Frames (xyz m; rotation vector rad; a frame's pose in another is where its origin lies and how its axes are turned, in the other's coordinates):
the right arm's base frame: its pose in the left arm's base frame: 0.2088 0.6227 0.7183 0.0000 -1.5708 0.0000
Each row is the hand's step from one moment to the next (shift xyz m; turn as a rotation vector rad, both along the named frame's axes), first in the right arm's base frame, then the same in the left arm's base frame.
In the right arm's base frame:
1: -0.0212 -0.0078 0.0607 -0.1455 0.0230 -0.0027
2: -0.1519 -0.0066 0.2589 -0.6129 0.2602 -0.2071
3: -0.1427 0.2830 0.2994 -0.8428 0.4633 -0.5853
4: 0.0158 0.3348 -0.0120 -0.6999 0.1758 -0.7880
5: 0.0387 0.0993 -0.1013 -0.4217 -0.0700 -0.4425
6: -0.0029 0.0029 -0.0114 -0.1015 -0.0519 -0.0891
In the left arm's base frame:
1: -0.0607 -0.0078 -0.0212 0.0027 0.0230 -0.1455
2: -0.2589 -0.0066 -0.1519 0.2071 0.2602 -0.6129
3: -0.2994 0.2830 -0.1427 0.5853 0.4633 -0.8428
4: 0.0120 0.3348 0.0158 0.7880 0.1758 -0.6999
5: 0.1013 0.0993 0.0387 0.4425 -0.0700 -0.4217
6: 0.0114 0.0029 -0.0029 0.0891 -0.0519 -0.1015

